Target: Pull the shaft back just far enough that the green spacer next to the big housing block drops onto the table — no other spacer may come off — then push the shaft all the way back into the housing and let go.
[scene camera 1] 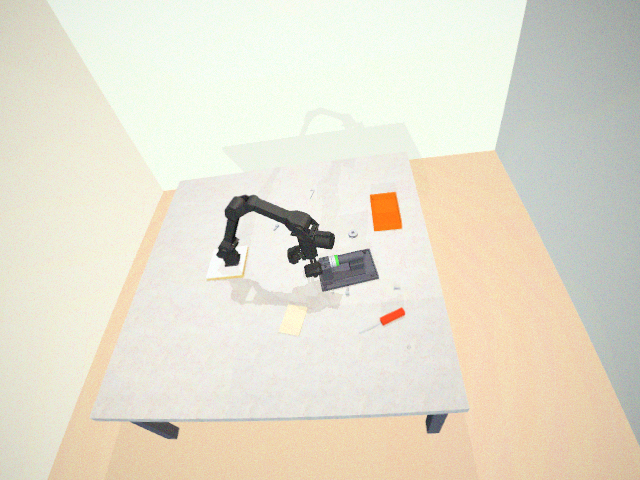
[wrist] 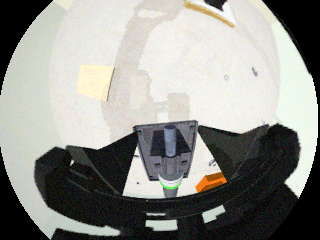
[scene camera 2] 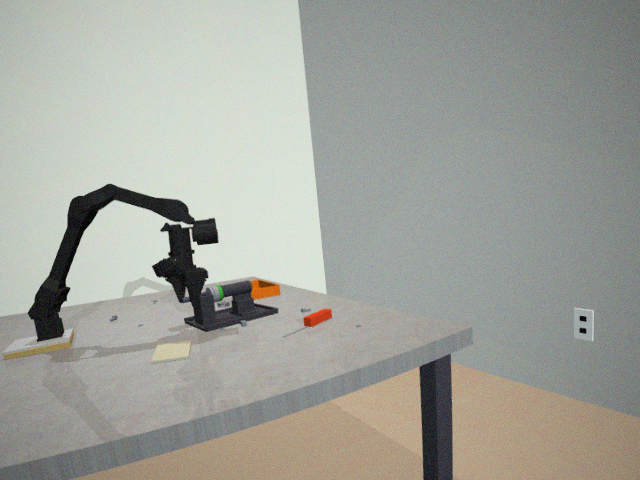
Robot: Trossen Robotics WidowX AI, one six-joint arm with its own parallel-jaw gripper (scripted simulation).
Path:
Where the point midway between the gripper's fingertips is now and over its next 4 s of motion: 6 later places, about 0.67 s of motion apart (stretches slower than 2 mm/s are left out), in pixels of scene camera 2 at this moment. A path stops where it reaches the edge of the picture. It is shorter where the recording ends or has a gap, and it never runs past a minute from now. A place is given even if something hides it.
My gripper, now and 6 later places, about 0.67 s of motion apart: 187, 304; 188, 309; 186, 312; 183, 313; 182, 313; 181, 313; 180, 313

